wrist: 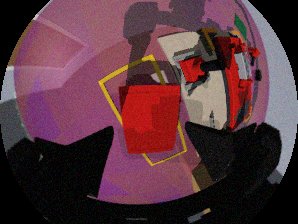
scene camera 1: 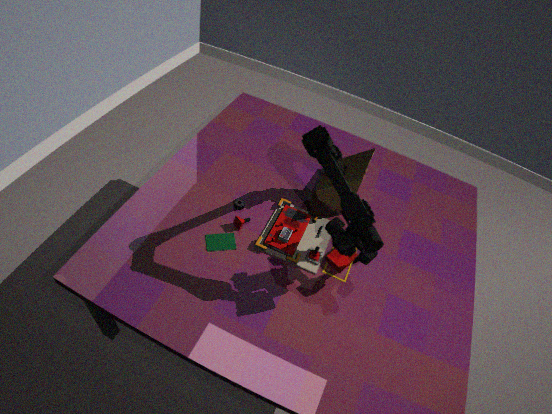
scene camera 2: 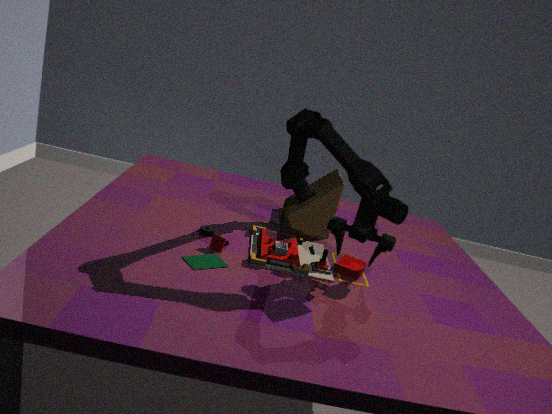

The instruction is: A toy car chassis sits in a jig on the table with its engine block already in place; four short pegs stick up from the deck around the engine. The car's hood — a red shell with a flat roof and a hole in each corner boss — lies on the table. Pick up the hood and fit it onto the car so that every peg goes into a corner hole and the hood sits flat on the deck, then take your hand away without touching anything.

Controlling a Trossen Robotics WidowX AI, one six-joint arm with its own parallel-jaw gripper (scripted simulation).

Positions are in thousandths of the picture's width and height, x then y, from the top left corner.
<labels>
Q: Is my gripper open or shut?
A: Open.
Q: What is my gripper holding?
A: Nothing.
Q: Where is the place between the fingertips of my gripper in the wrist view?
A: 505,574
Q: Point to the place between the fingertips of my gripper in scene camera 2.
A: At 640,629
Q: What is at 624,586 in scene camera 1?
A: My gripper.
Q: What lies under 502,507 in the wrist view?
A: A red hood.
</labels>
